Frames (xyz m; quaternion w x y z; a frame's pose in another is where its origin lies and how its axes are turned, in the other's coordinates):
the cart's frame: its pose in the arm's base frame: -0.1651 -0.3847 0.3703 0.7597 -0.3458 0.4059 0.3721
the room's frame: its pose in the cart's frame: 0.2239 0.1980 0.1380 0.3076 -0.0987 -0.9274 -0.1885
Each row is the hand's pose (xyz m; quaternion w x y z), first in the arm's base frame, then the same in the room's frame.
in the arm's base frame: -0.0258 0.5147 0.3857 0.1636 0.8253 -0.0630 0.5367
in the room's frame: 0.3526 0.3189 -0.4820 0.3989 0.8640 -0.1564 -0.2646
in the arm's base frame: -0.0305 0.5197 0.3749 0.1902 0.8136 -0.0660 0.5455
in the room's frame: 0.3447 0.3290 -0.4816 0.4200 0.8590 -0.1356 -0.2595
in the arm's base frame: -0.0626 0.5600 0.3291 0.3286 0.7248 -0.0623 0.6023
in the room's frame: 0.3190 0.3930 -0.4805 0.5180 0.8296 -0.0044 -0.2085
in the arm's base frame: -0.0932 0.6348 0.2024 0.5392 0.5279 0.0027 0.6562
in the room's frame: 0.2278 0.5100 -0.5046 0.6105 0.7423 0.2512 -0.1151
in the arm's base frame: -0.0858 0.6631 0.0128 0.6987 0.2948 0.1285 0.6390
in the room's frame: 0.0575 0.5920 -0.5373 0.6018 0.6078 0.5172 -0.0312
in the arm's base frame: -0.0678 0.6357 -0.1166 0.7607 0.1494 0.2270 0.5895
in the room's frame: -0.0752 0.6052 -0.5438 0.5456 0.5074 0.6670 0.0067
